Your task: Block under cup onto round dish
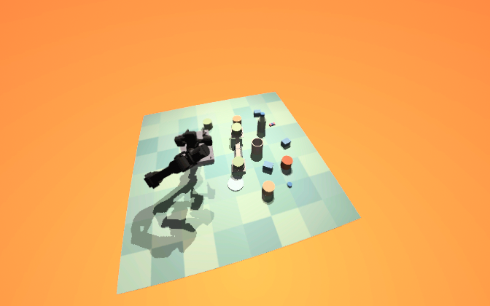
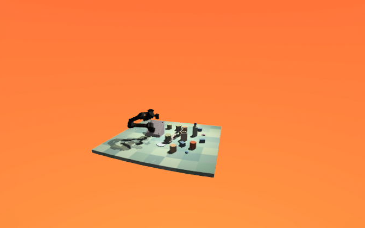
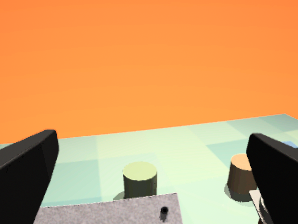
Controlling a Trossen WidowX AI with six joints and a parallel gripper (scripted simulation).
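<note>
The pale block lies 250 mm below my gripper tip, 190 mm ahead of it and 130 mm to the right of it. From my gripper tip the other things lie so: balance beam (260 mm below, 230 mm ahead, 10 mm to the right); beige cup (360 mm ahead, 250 mm below, 40 mm to the right); round white dish (290 mm below, 240 mm to the right, 140 mm ahead).
</note>
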